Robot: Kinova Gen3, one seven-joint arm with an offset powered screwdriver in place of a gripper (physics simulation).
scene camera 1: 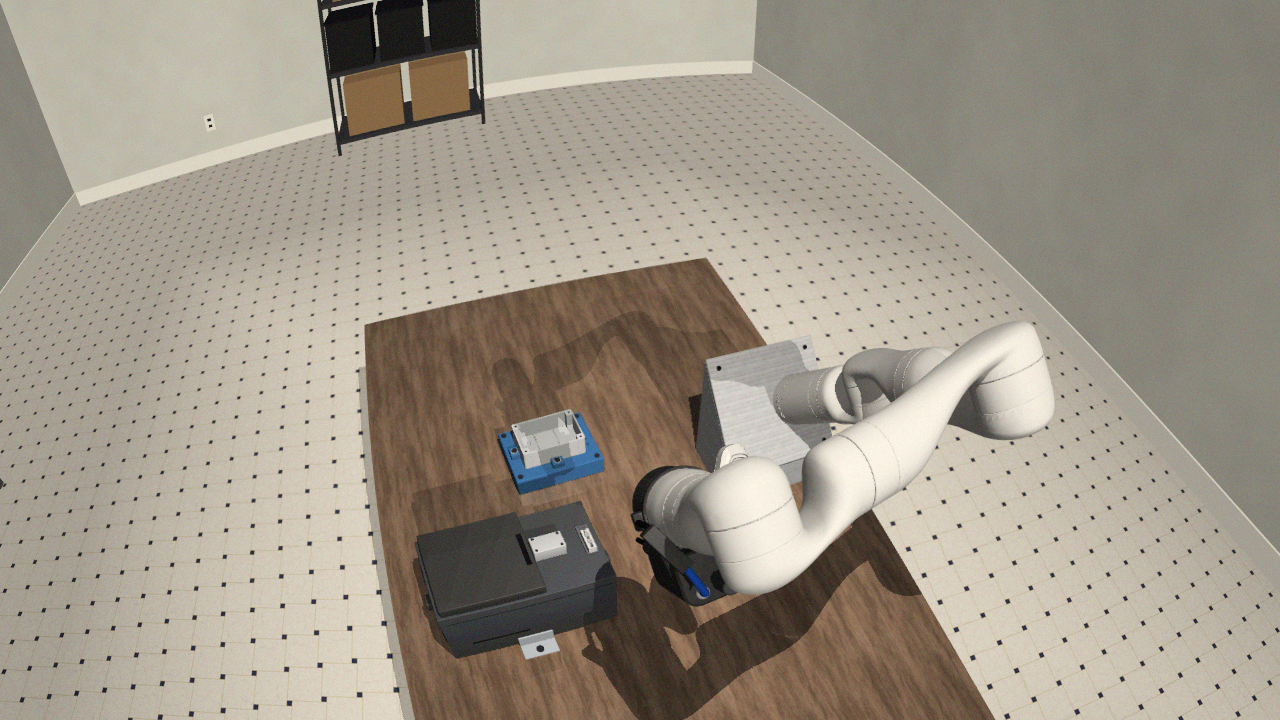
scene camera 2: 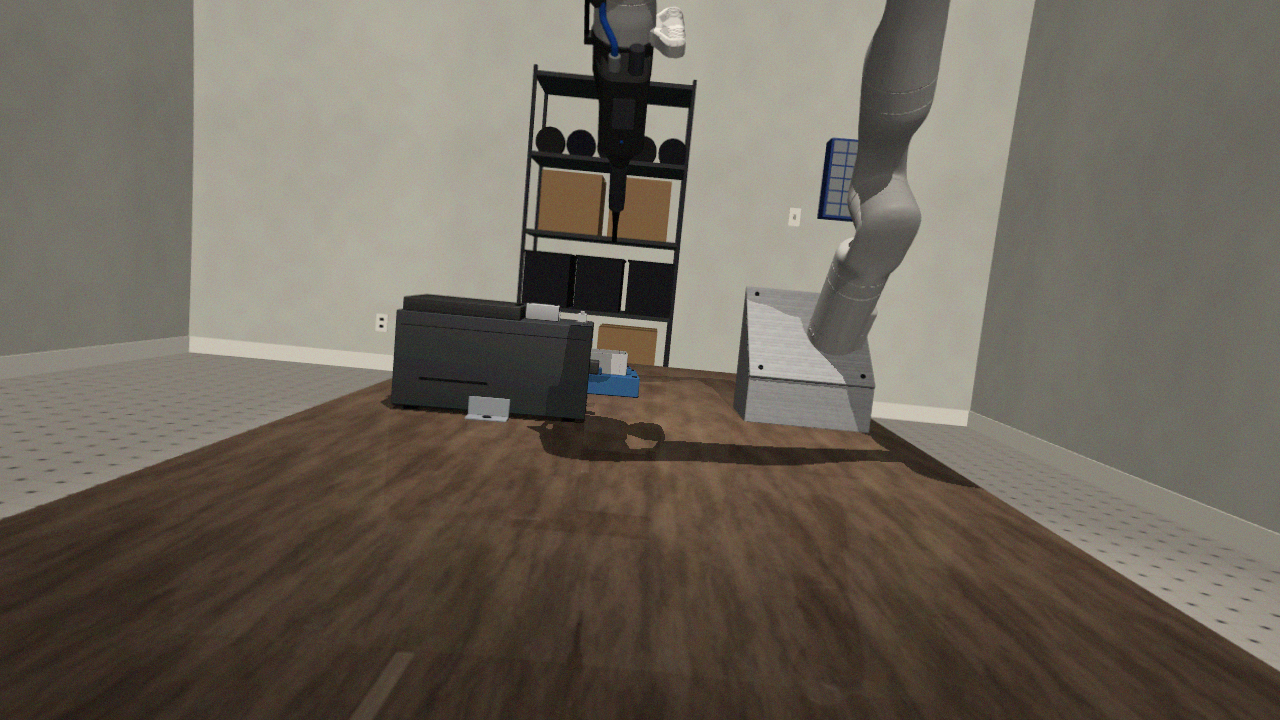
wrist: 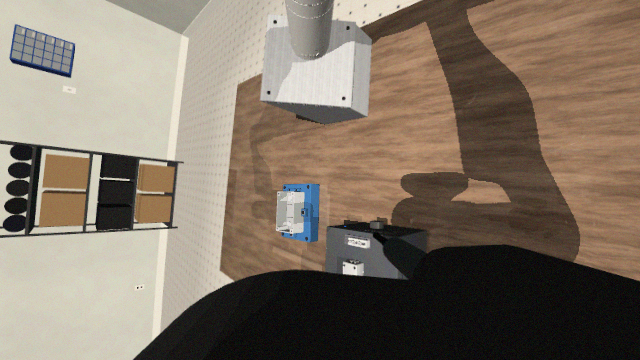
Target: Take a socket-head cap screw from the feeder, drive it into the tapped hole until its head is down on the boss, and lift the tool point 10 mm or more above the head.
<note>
In view: a blue fixture (scene camera 1: 542,476) and a dark screw feeder (scene camera 2: 543,376).
The blue fixture is seen too in scene camera 2 (scene camera 2: 605,384) and in the wrist view (wrist: 311,200). The dark screw feeder is seen too in scene camera 1 (scene camera 1: 574,572).
</note>
